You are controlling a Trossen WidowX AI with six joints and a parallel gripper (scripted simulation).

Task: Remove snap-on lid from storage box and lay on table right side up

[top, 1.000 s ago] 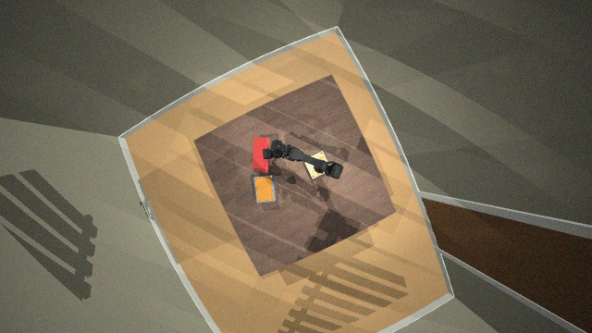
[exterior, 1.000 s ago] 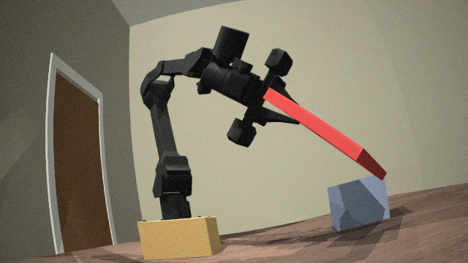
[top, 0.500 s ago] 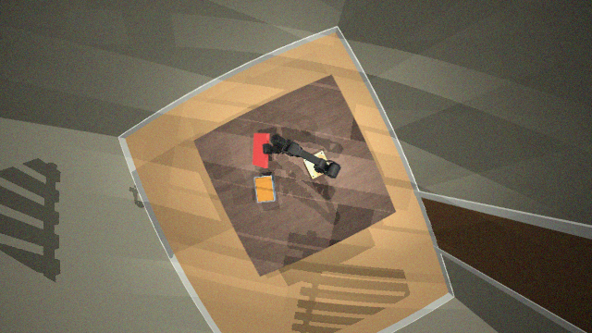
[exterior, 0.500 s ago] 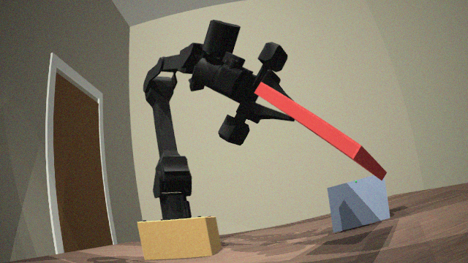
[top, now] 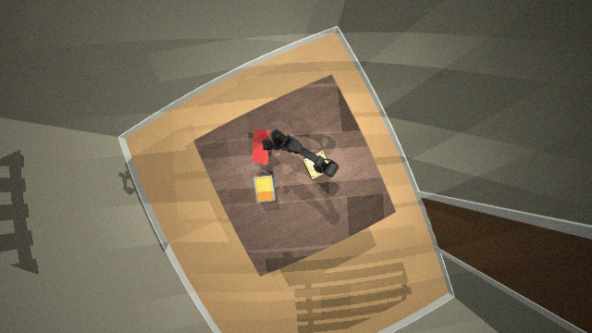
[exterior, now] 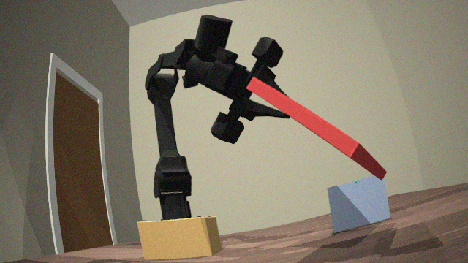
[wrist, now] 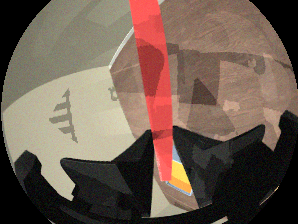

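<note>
Right now my gripper tip is 50 mm short of the red lid, 40 mm to the left of it and 60 mm above it. Also, from my gripper tip: blue storage box 170 mm ahead, 250 mm to the left, 180 mm below.
</note>
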